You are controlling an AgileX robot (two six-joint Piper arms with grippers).
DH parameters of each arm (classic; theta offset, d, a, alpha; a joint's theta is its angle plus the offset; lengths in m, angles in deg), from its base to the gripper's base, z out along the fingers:
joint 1: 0 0.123 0 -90
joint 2: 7.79 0 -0.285 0
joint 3: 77.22 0 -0.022 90
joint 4: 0 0.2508 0 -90
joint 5: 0 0 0.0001 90
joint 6: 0 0.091 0 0
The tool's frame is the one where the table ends.
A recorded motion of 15 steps. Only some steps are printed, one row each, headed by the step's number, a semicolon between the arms.
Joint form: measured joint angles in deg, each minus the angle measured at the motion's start. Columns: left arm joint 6, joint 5, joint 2, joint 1, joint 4, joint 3; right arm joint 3, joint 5, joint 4, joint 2, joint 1, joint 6.
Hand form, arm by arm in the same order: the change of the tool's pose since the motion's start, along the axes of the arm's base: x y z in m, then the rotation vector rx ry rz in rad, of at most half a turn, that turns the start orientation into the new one. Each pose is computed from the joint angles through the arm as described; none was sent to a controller.
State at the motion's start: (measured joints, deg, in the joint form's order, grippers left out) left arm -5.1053 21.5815 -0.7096 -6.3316 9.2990 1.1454; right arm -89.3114 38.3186 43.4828 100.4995 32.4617 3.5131
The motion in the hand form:
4: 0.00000 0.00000 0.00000 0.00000 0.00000 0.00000; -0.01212 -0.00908 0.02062 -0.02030 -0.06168 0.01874
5: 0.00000 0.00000 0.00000 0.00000 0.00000 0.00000; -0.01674 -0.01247 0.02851 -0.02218 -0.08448 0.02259
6: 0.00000 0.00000 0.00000 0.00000 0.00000 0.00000; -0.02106 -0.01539 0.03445 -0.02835 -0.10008 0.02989
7: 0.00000 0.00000 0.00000 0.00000 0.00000 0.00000; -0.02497 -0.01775 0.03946 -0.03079 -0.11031 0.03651
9: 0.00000 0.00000 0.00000 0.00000 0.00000 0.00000; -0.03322 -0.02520 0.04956 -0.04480 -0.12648 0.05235
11: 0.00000 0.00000 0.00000 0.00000 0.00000 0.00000; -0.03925 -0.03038 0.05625 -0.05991 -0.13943 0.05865
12: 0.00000 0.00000 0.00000 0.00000 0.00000 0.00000; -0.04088 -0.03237 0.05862 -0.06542 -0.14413 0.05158
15: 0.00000 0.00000 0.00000 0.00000 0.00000 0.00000; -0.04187 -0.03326 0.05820 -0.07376 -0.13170 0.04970
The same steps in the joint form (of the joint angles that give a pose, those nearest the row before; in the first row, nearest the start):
4: 0.00 0.00 0.00 0.00 0.00 0.00; 0.00 1.34 -3.04 -3.40 0.00 0.11
5: 0.00 0.00 0.00 0.00 0.00 0.00; 0.00 1.65 -3.83 -4.68 0.00 0.10
6: 0.00 0.00 0.00 0.00 0.00 0.00; 0.00 2.28 -4.62 -5.73 0.00 0.10
7: 0.00 0.00 0.00 0.00 0.00 0.00; 0.00 2.89 -5.06 -6.61 0.00 0.10
9: 0.00 0.00 0.00 0.00 0.00 0.00; 0.00 4.97 -6.23 -8.60 -0.37 0.10
11: 0.00 0.00 0.00 0.00 0.00 0.00; 0.00 6.25 -7.67 -10.00 -0.49 0.57
12: 0.00 0.00 0.00 0.00 0.00 0.00; 0.00 6.36 -8.65 -10.50 -0.50 1.34
15: 0.00 0.00 0.00 0.00 0.00 0.00; 0.00 7.06 -9.39 -10.63 -0.50 2.31

